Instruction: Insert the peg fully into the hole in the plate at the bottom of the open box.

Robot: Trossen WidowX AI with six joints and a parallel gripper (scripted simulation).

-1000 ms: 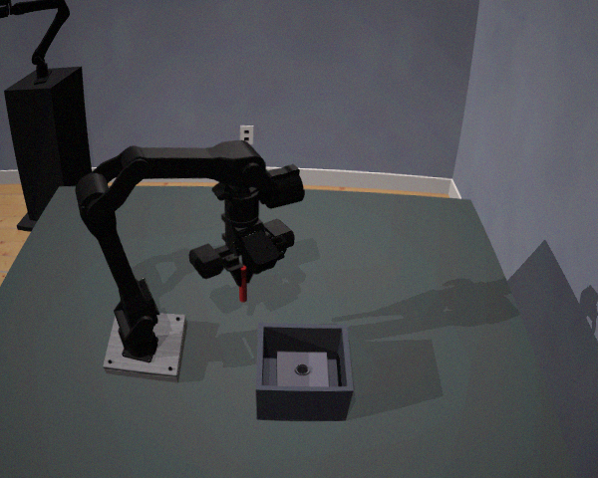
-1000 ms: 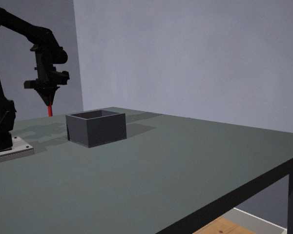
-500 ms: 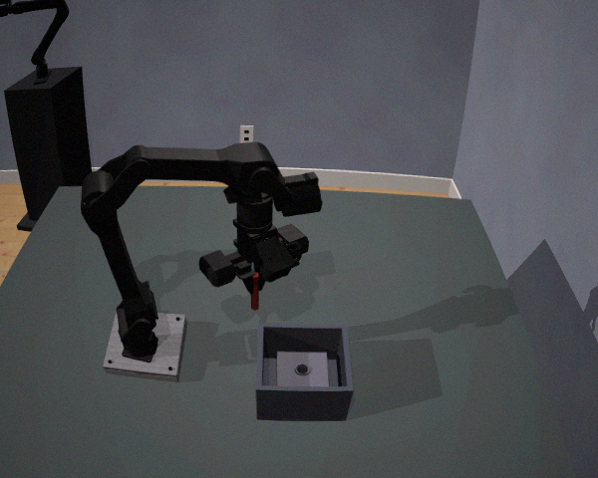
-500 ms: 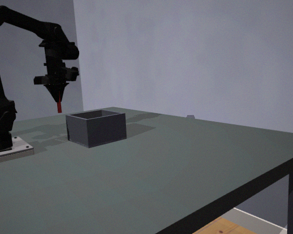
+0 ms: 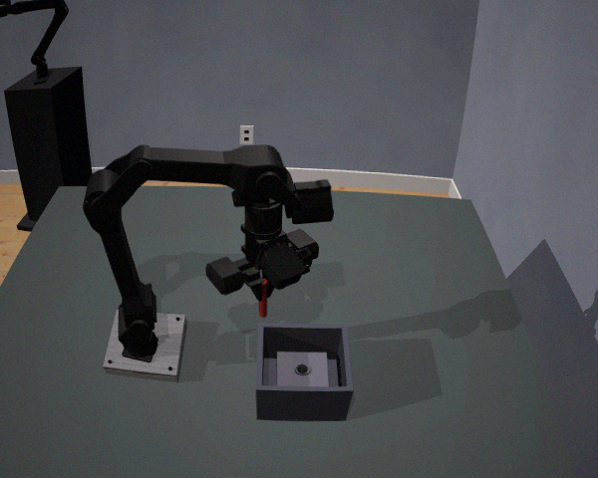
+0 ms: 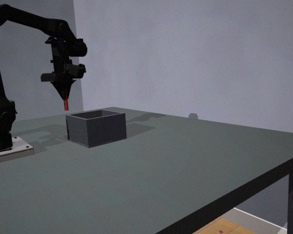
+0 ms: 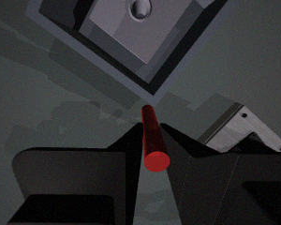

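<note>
Right now the plate is 14 cm below my hand, 8 cm ahead of it and 7 cm to the right of it. The rest, counted from my hand: red peg 4 cm below; then box 16 cm below, 8 cm ahead, 7 cm to the right.
</note>
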